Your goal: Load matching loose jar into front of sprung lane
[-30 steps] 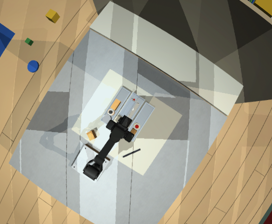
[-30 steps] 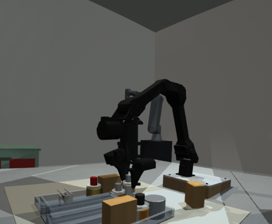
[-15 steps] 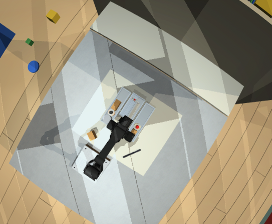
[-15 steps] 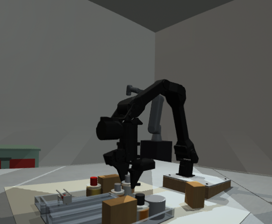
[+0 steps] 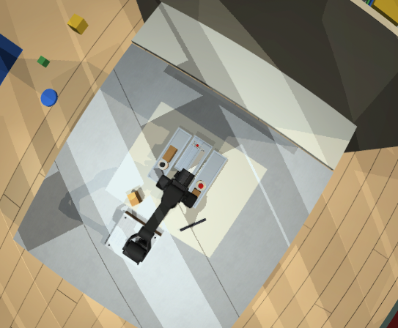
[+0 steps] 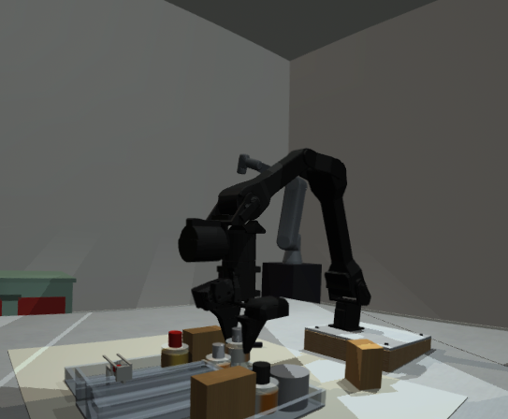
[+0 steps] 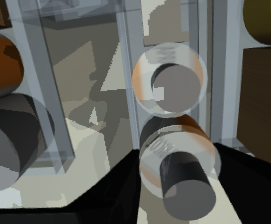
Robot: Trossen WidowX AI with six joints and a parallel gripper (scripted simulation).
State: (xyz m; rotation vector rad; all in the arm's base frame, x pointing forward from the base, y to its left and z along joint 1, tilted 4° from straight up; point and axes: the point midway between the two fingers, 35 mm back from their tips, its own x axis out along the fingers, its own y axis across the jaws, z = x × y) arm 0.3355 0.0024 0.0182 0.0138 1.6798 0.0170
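Now: gripper tip 10 mm short of the grey cylinder, 130 mm to the right of it and 20 mm above it. The rest, counted from my gripper tip: sprung lane 150 mm ahead, 20 mm to the left, 30 mm below; then black rod 110 mm behind, 160 mm to the right, 50 mm below; then red mark 230 mm ahead, 40 mm to the left, 20 mm above.
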